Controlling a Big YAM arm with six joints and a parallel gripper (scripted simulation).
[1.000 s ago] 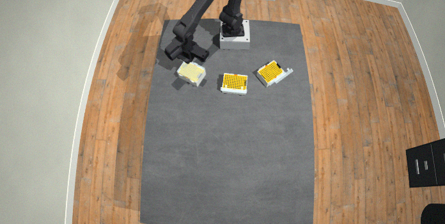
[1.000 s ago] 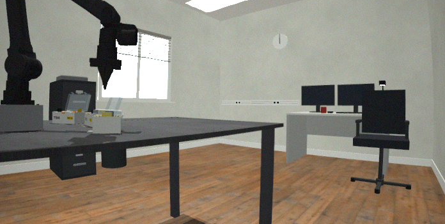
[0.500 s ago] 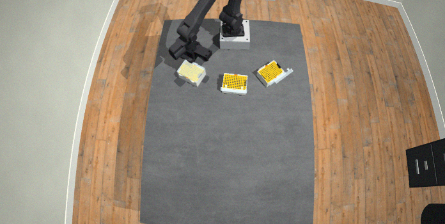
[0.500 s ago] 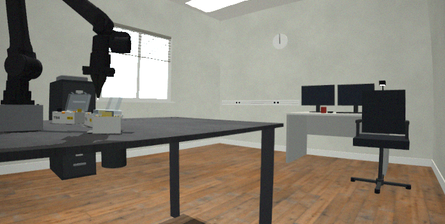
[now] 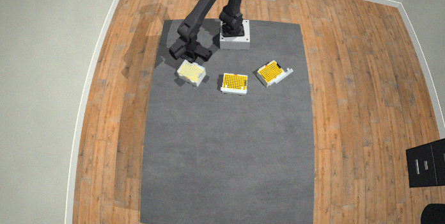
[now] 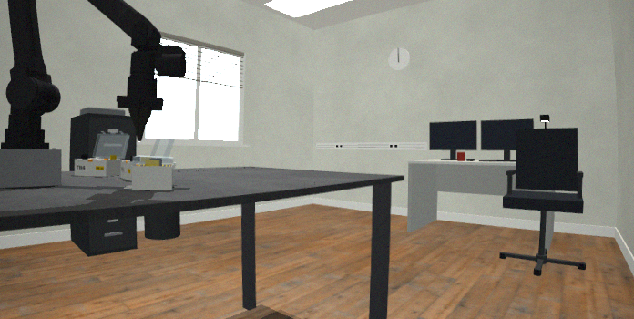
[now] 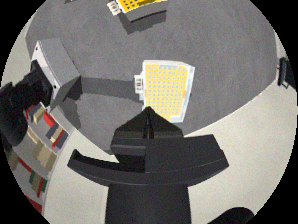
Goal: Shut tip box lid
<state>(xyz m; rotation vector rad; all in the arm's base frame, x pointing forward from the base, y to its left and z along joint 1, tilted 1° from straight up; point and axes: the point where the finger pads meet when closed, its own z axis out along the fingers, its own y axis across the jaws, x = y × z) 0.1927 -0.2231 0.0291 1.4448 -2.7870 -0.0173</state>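
My gripper is now 30 mm short of the tip box, 20 mm to the left of it and 70 mm above it.
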